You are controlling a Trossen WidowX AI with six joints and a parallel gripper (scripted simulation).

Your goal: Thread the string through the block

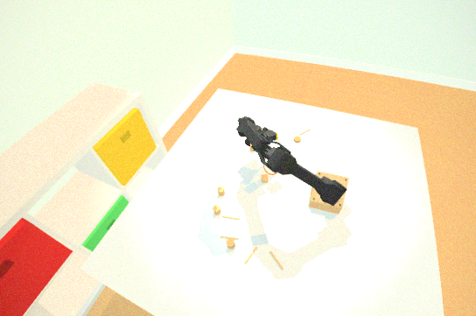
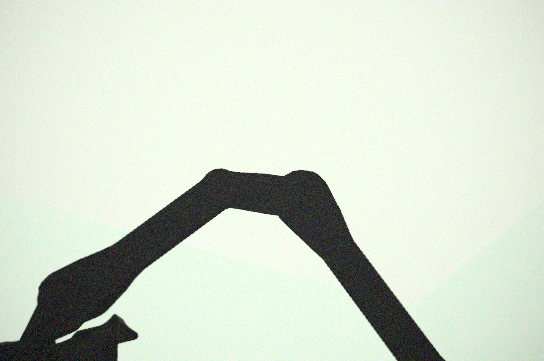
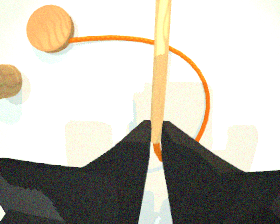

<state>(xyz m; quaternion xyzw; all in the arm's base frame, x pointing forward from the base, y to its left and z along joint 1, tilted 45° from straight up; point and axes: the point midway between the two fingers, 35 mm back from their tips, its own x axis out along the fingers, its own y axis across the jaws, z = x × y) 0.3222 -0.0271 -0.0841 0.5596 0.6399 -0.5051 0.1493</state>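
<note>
The round wooden button lies 10 cm to the right of my gripper tip, 6 cm below it and 4 cm ahead of it. Round my gripper tip: square wooden block (8 cm to the left, 5 cm below, 2 cm behind); then thin wooden stick (1 cm to the right, 1 cm behind, 1 cm above); then yellow piece (20 cm to the right, 5 cm below, 2 cm ahead).
</note>
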